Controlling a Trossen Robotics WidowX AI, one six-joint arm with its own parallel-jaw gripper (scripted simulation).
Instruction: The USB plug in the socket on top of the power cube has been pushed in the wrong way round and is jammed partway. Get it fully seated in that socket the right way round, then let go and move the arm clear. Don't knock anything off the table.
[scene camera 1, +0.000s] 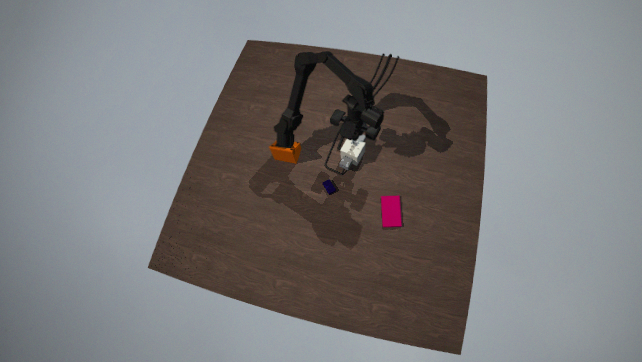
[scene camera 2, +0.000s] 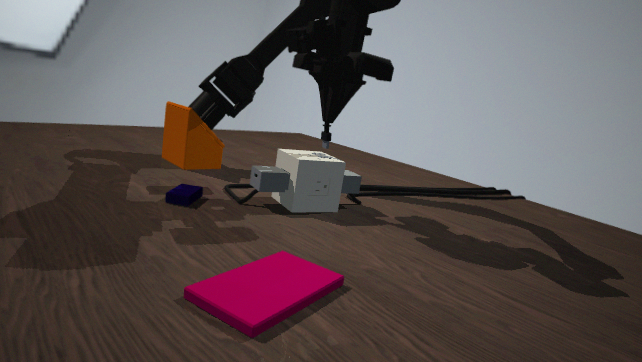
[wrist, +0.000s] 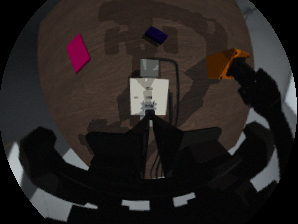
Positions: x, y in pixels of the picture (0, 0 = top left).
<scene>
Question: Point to a magenta slab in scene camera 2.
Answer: At 252, 298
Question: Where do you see a white power cube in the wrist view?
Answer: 148, 90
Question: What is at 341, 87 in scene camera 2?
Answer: My gripper.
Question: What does my gripper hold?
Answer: A USB plug.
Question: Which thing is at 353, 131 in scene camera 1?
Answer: My gripper.
</scene>
